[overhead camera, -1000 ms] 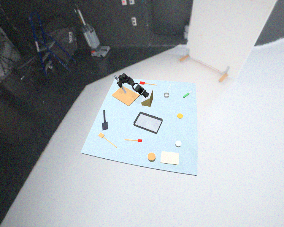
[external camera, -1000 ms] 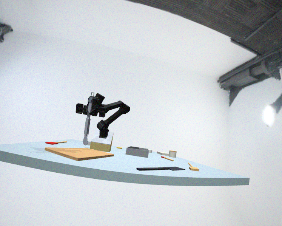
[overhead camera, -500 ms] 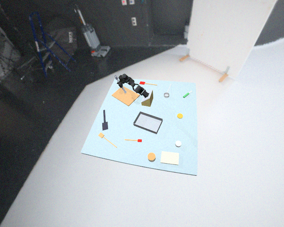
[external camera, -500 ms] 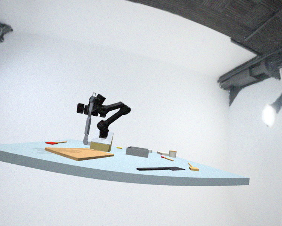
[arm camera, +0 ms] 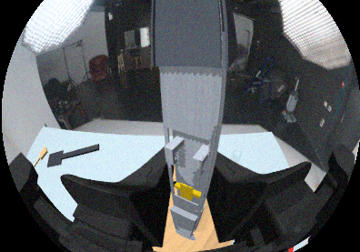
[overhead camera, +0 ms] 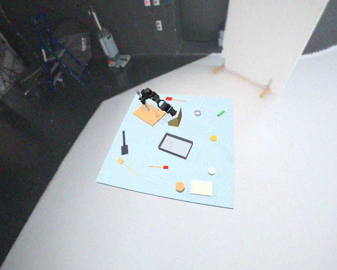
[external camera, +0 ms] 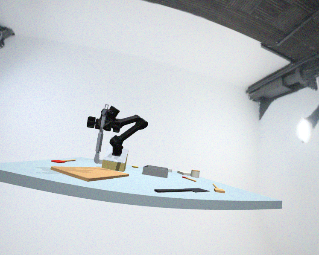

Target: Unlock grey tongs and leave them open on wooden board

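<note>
The yellow lock piece lies 40 mm to the left of my gripper tip. Also, from my gripper tip: roasting tin (380 mm ahead, 510 mm to the left, 220 mm below); black spatula (470 mm ahead, 60 mm to the right, 240 mm below); wooden board (10 mm behind, 60 mm to the left, 240 mm below).
</note>
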